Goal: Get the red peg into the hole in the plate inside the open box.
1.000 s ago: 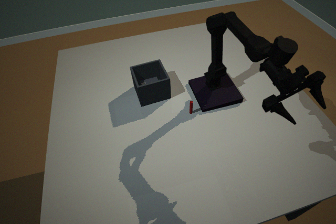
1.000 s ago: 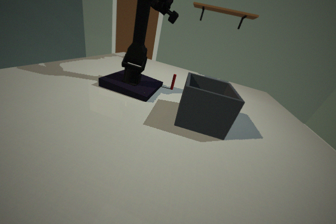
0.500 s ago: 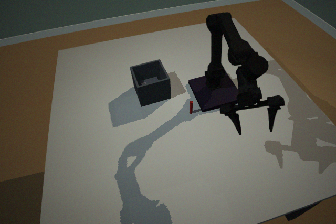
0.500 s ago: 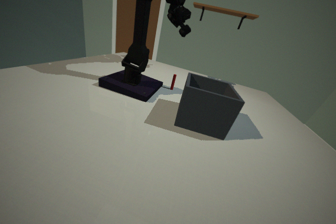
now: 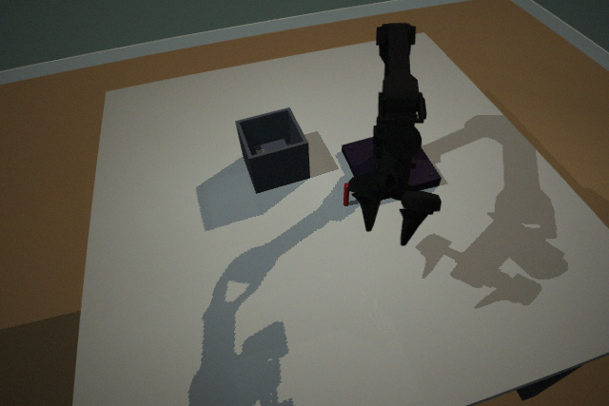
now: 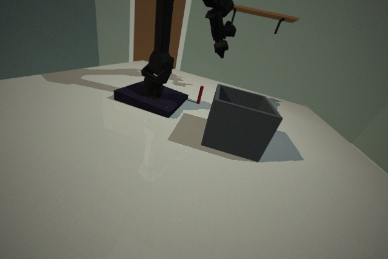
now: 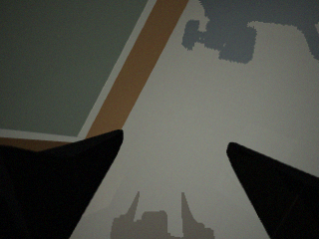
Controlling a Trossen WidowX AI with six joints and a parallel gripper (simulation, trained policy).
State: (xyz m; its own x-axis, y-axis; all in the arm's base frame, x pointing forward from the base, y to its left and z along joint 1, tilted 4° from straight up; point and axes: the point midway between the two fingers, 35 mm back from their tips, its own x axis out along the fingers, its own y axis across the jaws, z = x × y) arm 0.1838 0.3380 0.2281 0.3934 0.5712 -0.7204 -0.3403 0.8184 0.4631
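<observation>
My gripper tip is now 25 cm to the left of the red peg, 17 cm above it and 4 cm past it. Also, from my gripper tip: plate 46 cm to the right, 17 cm below, 10 cm ahead.
</observation>
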